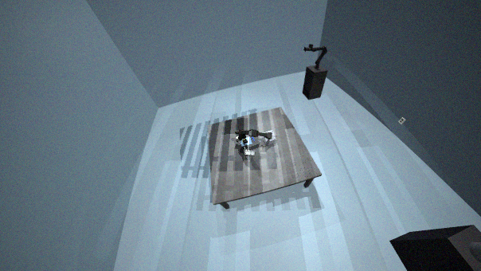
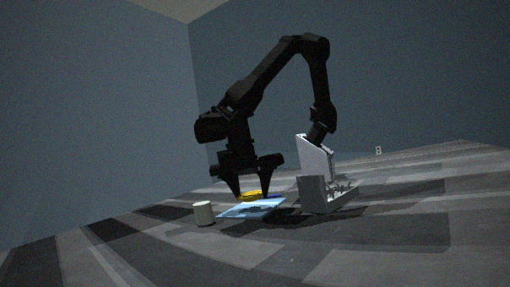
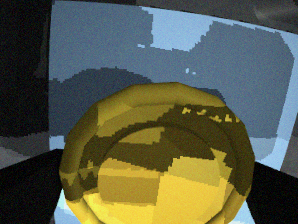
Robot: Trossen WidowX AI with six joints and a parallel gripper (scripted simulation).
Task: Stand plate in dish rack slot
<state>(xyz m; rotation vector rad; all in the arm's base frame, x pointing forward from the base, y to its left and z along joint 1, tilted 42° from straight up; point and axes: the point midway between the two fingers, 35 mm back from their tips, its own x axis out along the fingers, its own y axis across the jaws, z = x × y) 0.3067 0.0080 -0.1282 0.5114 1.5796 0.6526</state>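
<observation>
My gripper tip is 10 mm past the light blue mat, 10 mm to the left of it and 30 mm above it. The rest, counted from my gripper tip: yellow plate (10 mm above); white cup (90 mm ahead, 80 mm to the right, 10 mm below); dish rack (30 mm behind, 190 mm to the left, 10 mm below).
</observation>
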